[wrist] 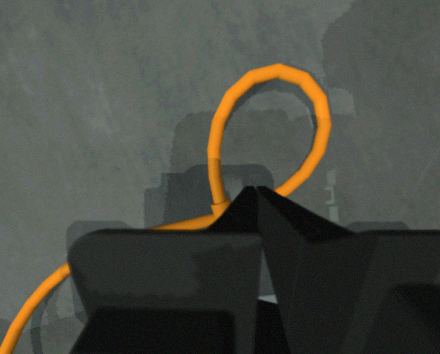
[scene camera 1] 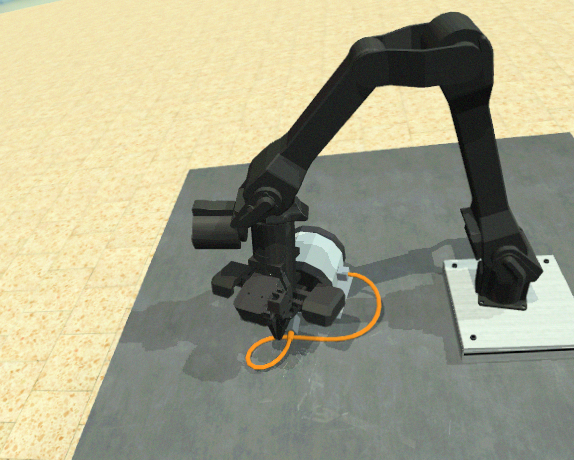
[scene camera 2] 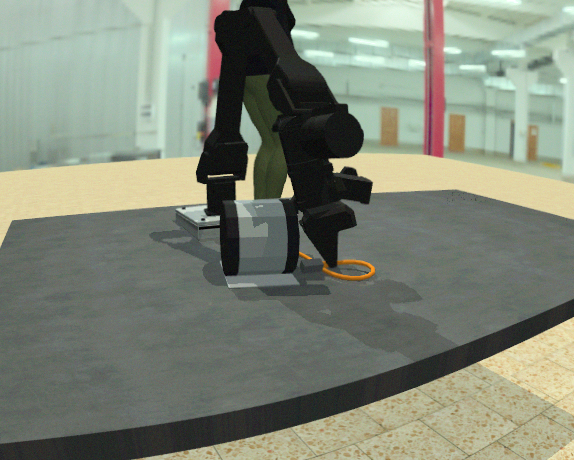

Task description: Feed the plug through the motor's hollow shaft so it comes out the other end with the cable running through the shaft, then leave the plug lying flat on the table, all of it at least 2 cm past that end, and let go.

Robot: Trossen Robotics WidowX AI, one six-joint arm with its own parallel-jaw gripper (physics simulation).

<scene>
The gripper is shut, with nothing in its grasp. Further things: an orange cable.
The gripper also shows in the wrist view and in scene camera 2.
</scene>
